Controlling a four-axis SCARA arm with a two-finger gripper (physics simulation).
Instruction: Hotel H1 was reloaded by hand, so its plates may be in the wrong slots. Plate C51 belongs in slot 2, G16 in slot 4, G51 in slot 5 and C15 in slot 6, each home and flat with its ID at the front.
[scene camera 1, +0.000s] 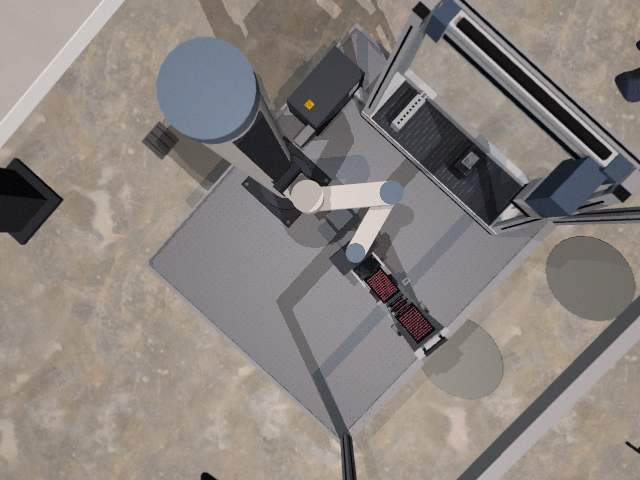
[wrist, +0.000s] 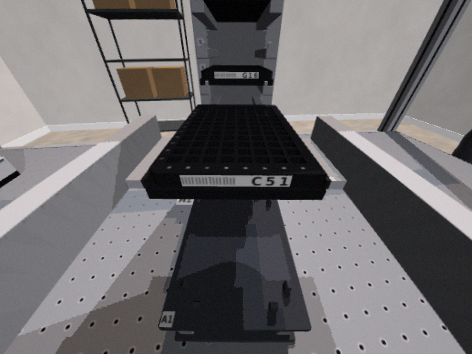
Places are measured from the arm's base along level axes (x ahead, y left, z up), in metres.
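Pixels of known places: gripper, fingertip midpoint: (scene camera 1: 379, 282) (wrist: 236, 130).
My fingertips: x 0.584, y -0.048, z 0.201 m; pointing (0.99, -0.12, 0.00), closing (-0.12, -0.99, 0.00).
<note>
Ahead of a thing's pixels: the offset from my fingertips to its middle. "*": to the spot under its first point.
My gripper (scene camera 1: 381, 285) (wrist: 236, 130) is shut on plate C51 @[dx +0.018, dy -0.002, dz -0.010 m] (scene camera 1: 383, 287) (wrist: 237, 150), a black gridded plate with its ID facing the wrist camera. It holds the plate level, in front of and apart from Hotel H1 @[dx +0.206, dy -0.033, dz -0.015 m] (wrist: 232, 47). Plate G16 @[dx +0.176, dy -0.022, dz +0.018 m] (wrist: 237, 75) rests in a hotel slot beyond C51, its ID facing the camera; the slot number cannot be read. Another gridded plate @[dx +0.176, dy -0.022, dz +0.089 m] (scene camera 1: 415, 322) shows at the hotel in the scene view, its ID unreadable. The IDs G51 and C15 do not show in either view.
A dark platform @[dx +0.005, dy -0.001, dz -0.153 m] (wrist: 235, 270) with an A1 label @[* dx -0.063, dy +0.063, dz -0.128 m] (wrist: 167, 319) lies below C51. In the scene view, a framed machine (scene camera 1: 537, 90) and a dark box @[* dx -0.698, dy +0.448, dz -0.074 m] (scene camera 1: 326, 87) stand beyond the arm. A shelf rack (wrist: 145, 60) with cartons stands in the background.
</note>
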